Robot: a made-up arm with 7 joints.
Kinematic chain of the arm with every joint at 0, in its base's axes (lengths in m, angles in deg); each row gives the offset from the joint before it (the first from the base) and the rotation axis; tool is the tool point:
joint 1: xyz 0 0 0.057 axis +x
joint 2: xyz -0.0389 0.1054 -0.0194 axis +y
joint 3: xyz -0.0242 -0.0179 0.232 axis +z
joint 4: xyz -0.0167 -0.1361 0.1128 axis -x
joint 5: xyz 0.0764 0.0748 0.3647 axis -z
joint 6: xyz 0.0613 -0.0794 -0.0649 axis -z
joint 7: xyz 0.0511 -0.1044 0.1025 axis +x
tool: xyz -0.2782 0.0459 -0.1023
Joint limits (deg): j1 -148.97..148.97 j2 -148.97..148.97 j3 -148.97..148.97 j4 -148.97..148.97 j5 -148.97..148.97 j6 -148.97..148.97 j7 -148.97..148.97
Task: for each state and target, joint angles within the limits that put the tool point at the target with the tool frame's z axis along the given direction. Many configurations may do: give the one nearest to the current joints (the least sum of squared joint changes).
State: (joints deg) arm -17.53 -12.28 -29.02 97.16 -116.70 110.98 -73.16
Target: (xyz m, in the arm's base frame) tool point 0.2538 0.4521 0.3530 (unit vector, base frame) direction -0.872 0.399 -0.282
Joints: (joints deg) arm -36.67 16.95 -6.87 64.15 -147.09 80.54 -76.08
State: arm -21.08 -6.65 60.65 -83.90 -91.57 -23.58 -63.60
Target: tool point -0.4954 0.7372 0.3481 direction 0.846 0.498 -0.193
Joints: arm -37.34 -37.55 111.89 -59.00 -128.78 -64.68 -55.64
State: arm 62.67 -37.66 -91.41 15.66 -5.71 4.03 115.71
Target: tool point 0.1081 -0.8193 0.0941 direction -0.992 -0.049 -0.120
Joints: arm 99.10 13.04 -95.58 22.61 -10.27 -3.63 121.15
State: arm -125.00 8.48 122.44 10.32 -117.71 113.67 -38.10
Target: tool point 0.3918 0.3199 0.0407 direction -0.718 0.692 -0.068
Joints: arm -115.76 57.68 126.81 41.03 -107.03 130.67 -66.95
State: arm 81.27 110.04 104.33 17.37 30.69 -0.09 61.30
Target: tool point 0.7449 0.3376 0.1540 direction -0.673 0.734 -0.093
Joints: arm 100.60 102.19 114.74 -11.20 30.09 6.47 111.79
